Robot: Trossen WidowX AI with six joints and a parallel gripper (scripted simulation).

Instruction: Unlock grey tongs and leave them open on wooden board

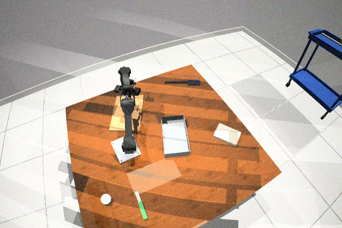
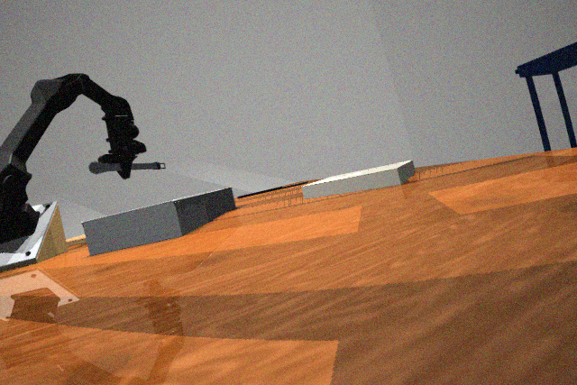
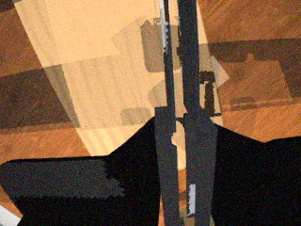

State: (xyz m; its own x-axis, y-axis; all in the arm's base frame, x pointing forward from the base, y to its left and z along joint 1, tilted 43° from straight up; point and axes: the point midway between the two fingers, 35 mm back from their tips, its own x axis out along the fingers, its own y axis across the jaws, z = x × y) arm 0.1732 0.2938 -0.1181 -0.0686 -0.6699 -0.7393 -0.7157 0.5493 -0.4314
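The wooden board lies 16 cm below my gripper tip, 4 cm behind it and 2 cm to the left of it. The rest, counted from my gripper tip: roasting tin: 37 cm to the right, 15 cm ahead, 14 cm below; then dark spatula: 55 cm ahead, 16 cm below, 6 cm to the left; then white block: 58 cm to the right, 48 cm ahead, 15 cm below.
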